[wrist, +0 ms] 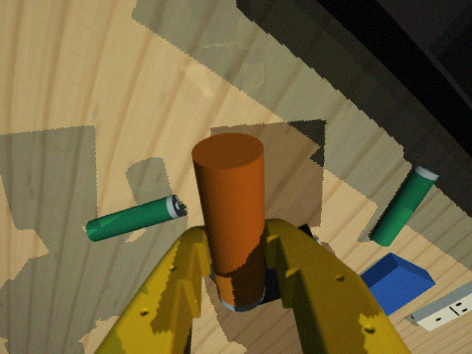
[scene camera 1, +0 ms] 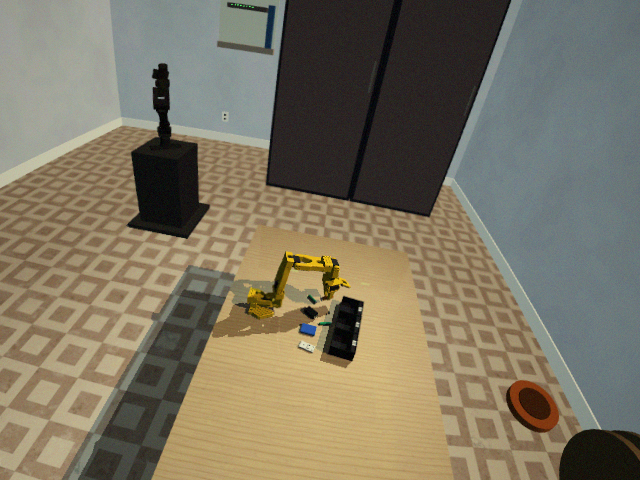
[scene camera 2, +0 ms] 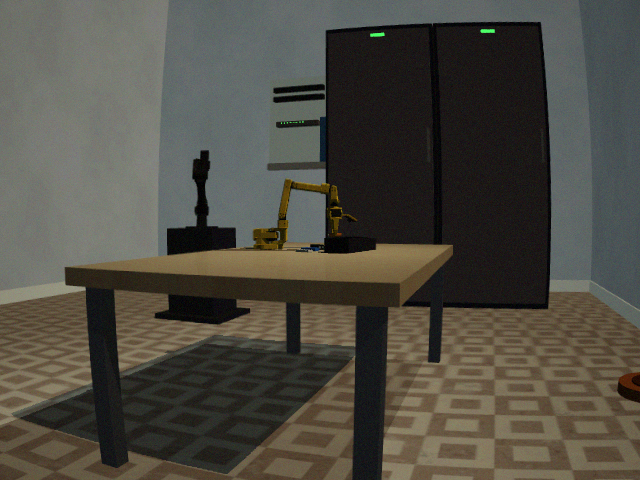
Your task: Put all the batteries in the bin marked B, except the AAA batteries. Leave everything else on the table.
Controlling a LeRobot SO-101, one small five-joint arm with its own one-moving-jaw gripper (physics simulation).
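Frame: origin at the arm's base, x ahead, y left, z up, level; centimetres.
Where they show: end effector, tool point: [wrist: 208, 243] [scene camera 1: 326, 296] [scene camera 2: 333, 234]; arm's base, origin of the base link: [scene camera 1: 267, 308] [scene camera 2: 273, 248].
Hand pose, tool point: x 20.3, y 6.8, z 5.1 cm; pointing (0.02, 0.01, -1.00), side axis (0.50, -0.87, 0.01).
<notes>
Things, the pixels of their top centre, and the offset from my tool point. Level surfaces: height alone.
- orange battery, middle of its top: [wrist: 237, 261] dy -0.6, dx +0.3, dz +0.6 cm
- black block, middle of its top: [wrist: 281, 281] [scene camera 1: 311, 311] dy -5.6, dx -4.4, dz -3.4 cm
- table, its level: dz -5.1 cm
- blue block, middle of its top: [wrist: 384, 299] [scene camera 1: 308, 328] dy -13.3, dx -4.5, dz -4.1 cm
- white domino, middle of its top: [wrist: 454, 311] [scene camera 1: 307, 346] dy -20.5, dx -4.2, dz -4.4 cm
My gripper [scene camera 1: 327, 298] [scene camera 2: 338, 235] [wrist: 235, 230] is shut on an orange battery [wrist: 227, 195], its jaws pressing on both sides. The battery is upright and appears raised above the table. One slim green battery [scene camera 1: 311, 299] [wrist: 130, 219] lies left of it in the wrist view. Another slim green battery [scene camera 1: 324, 323] [wrist: 405, 207] lies to its right, beside the black row of bins [scene camera 1: 339, 353] [scene camera 2: 348, 244] [wrist: 400, 60]. White labels show on the bins in scene camera 1, but their letters are too small to read.
A black block [scene camera 1: 310, 312] [wrist: 272, 287] lies on the table [scene camera 1: 310, 413], partly hidden behind the gripper in the wrist view. A blue block [scene camera 1: 308, 329] [wrist: 400, 287] and a white domino [scene camera 1: 306, 346] [wrist: 445, 315] lie beyond it, left of the bins in scene camera 1.
</notes>
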